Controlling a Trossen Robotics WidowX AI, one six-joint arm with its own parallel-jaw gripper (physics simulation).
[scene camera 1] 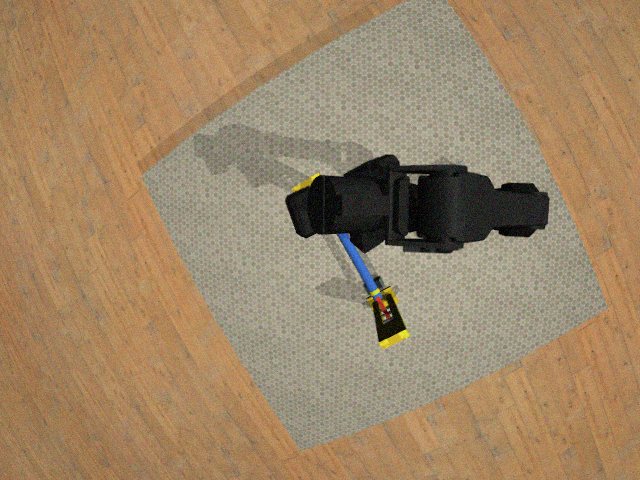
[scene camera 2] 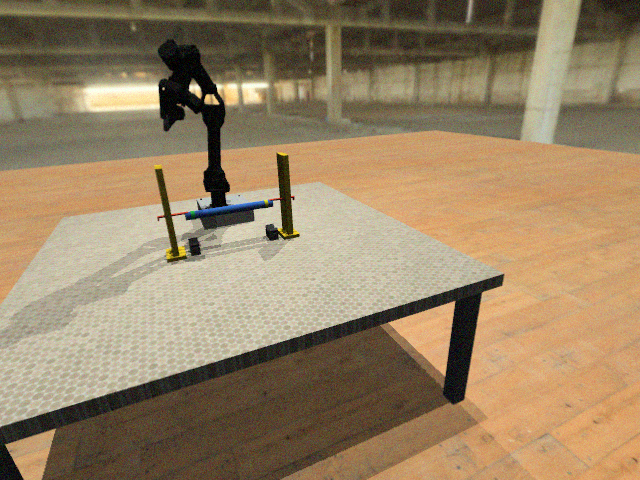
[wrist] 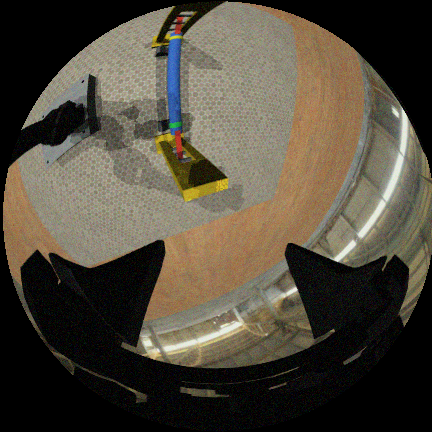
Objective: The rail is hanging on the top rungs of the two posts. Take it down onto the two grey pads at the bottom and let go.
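Seen in the pictures: gripper, fingertip midpoint: (scene camera 2: 163,125) (wrist: 227,249); arm's base, origin of the base link: (scene camera 2: 219,205) (wrist: 74,118).
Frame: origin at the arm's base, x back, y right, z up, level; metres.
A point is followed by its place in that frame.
The blue rail (scene camera 1: 356,260) @[z 0.069, x -0.262, y -0.002 m] (scene camera 2: 230,209) @[z 0.060, x -0.272, y 0.021 m] (wrist: 173,80) @[z 0.069, x -0.257, y 0.034 m] hangs level between two yellow posts, with red end rods at their rungs. Its green-banded end is at the left post (scene camera 2: 166,211) @[z 0.092, x -0.279, y 0.222 m] (wrist: 206,189) @[z 0.226, x -0.244, y 0.218 m]; its yellow-banded end is at the right post (scene camera 2: 284,196) @[z 0.081, x -0.301, y -0.168 m] (scene camera 1: 391,325) @[z 0.171, x -0.270, y -0.172 m]. The two pads look dark: one pad (scene camera 2: 194,245) @[z -0.040, x -0.276, y 0.158 m] is beside the left post's foot, the other pad (scene camera 2: 271,231) @[z -0.041, x -0.296, y -0.109 m] (wrist: 162,51) @[z -0.042, x -0.257, y -0.109 m] beside the right post's. My gripper (wrist: 227,249) @[z 0.343, x -0.212, y 0.175 m] (scene camera 2: 170,122) @[z 0.343, x -0.212, y 0.175 m] is open and empty, high above the rail near the left post. In scene camera 1 the arm hides the gripper and the rail's green end.
The arm's grey base (scene camera 2: 242,215) @[z -0.043, x -0.052, y -0.078 m] (wrist: 67,131) stands on the table (scene camera 2: 310,289) @[z -0.074, x -0.684, y -0.066 m] (scene camera 1: 248,330) @[z -0.075, x -0.753, y -0.027 m] behind the rail in scene camera 2. The upright posts rise above the rail on both sides. The arm (scene camera 1: 449,206) @[z 0.572, x -0.124, y 0.061 m] reaches over the left post. Shadows of the arm and rail lie on the tabletop.
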